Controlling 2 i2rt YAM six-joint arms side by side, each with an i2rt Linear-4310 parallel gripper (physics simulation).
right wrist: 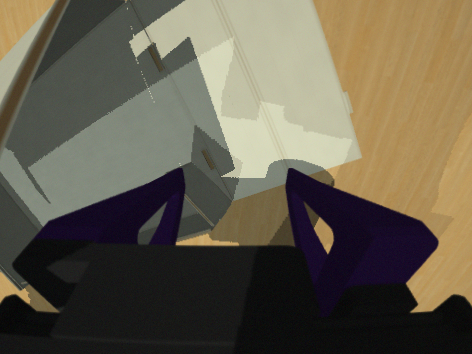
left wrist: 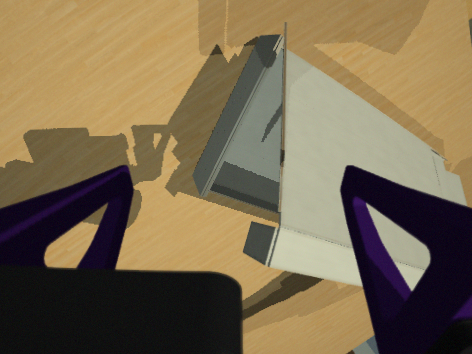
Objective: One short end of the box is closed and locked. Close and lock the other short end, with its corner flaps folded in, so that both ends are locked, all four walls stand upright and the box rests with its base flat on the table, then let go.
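Places are measured from the left arm's base along level axes (x back, y up, z left), in metres.
Where they show: left gripper, fingertip midpoint: (left wrist: 236, 177); right gripper, fingertip midpoint: (right wrist: 235, 177).
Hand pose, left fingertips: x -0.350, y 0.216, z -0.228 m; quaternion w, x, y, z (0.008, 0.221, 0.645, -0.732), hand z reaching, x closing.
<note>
Things, the pixels of their top centre, and the offset from my left fingertips. "spot": a spot on its surface instead. Level surfaces: height alone.
- box, middle of its top: (right wrist: 78, 169) (left wrist: 314, 152) dx -0.127, dy -0.209, dz -0.134 m
- unlocked end panel, surface spot: (right wrist: 290, 65) spot: dx -0.268, dy -0.211, dz -0.300 m
- grey corner flap, surface spot: (right wrist: 207, 192) spot: dx -0.164, dy -0.190, dz -0.270 m
- large pale panel, surface spot: (left wrist: 345, 150) spot: dx -0.109, dy -0.098, dz -0.078 m
- small grey flap, surface spot: (left wrist: 260, 242) spot: dx -0.002, dy -0.043, dz -0.080 m
- wooden table, its level: dy -0.216 m
The box (left wrist: 245, 145) (right wrist: 100, 125) shows its grey inside in both views. The unlocked end panel (right wrist: 290, 65) lies folded outward, pale, with a double crease and a small edge tab. Two narrow slots show along its fold. A grey corner flap (right wrist: 207, 192) stands beside the fold, near the left finger of my right gripper (right wrist: 235, 171). That gripper is part open and empty, above the box corner. My left gripper (left wrist: 236, 177) is wide open and empty, with its right finger over a large pale panel (left wrist: 345, 150). The locked end cannot be made out.
The large panel hides part of the box's inside in the left wrist view. A small grey flap (left wrist: 260, 242) juts from its lower corner. The wooden table (left wrist: 100, 75) (right wrist: 410, 75) surrounds the box and carries shadows of the arms and box.
</note>
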